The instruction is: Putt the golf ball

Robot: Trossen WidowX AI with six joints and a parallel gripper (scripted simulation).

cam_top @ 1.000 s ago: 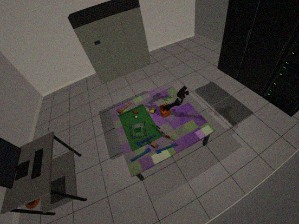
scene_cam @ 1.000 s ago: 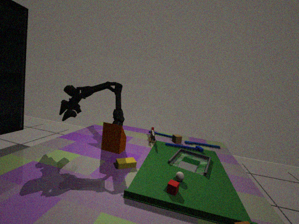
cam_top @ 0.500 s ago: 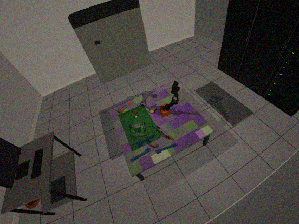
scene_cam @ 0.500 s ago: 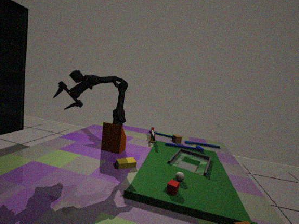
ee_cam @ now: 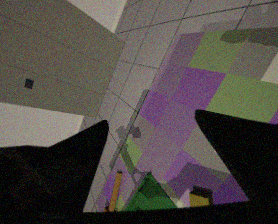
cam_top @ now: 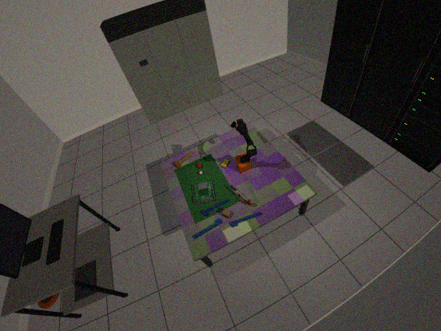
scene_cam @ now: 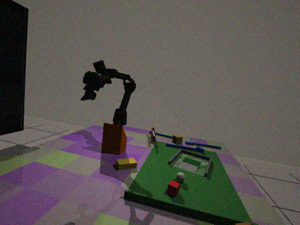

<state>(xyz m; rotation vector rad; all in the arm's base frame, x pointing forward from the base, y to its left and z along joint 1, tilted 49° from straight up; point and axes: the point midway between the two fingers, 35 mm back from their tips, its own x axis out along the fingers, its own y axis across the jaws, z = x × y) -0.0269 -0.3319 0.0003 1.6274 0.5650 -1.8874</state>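
Right now my gripper tip is 23 cm short of the yellow block, 11 cm to the right of it and 35 cm above it. The rest, counted from my gripper tip: green mat (53 cm ahead, 29 cm to the left, 36 cm below); white golf ball (53 cm ahead, 13 cm to the left, 34 cm below); red cube (52 cm ahead, 3 cm to the left, 34 cm below).
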